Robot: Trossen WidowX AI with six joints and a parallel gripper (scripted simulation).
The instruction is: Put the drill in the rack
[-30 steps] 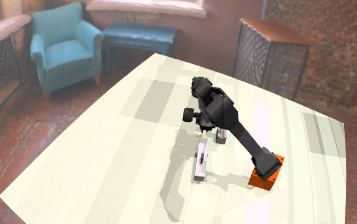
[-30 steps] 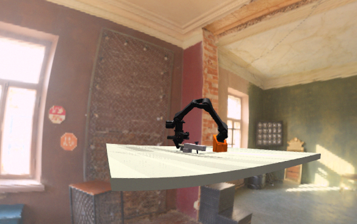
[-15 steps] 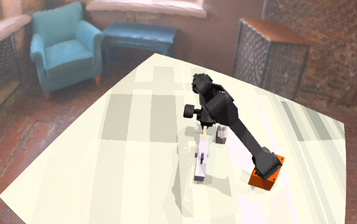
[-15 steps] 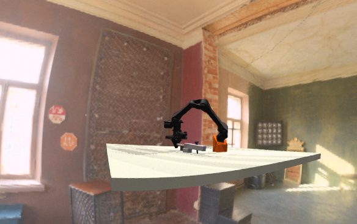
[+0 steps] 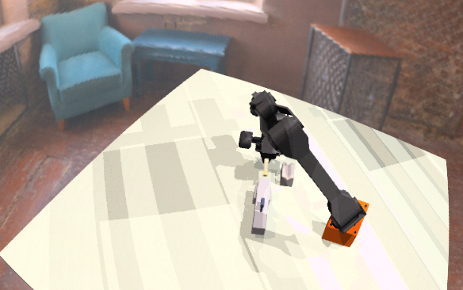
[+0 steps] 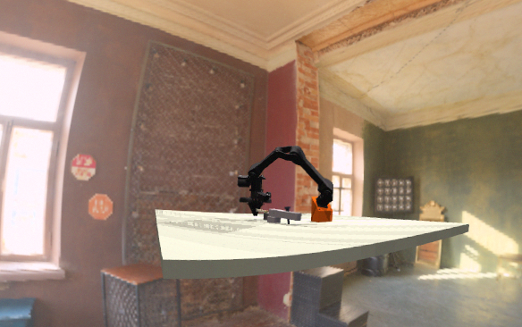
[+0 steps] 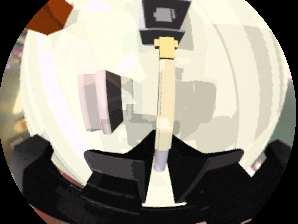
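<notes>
The drill is 20 mm behind my gripper tip, 40 mm to the left of it and 30 mm above it. Round my gripper tip: blue key: 100 mm behind, 210 mm to the left, 30 mm above; then grey rack: 80 mm behind; then grey block: 90 mm behind, 190 mm to the left, 20 mm above.
</notes>
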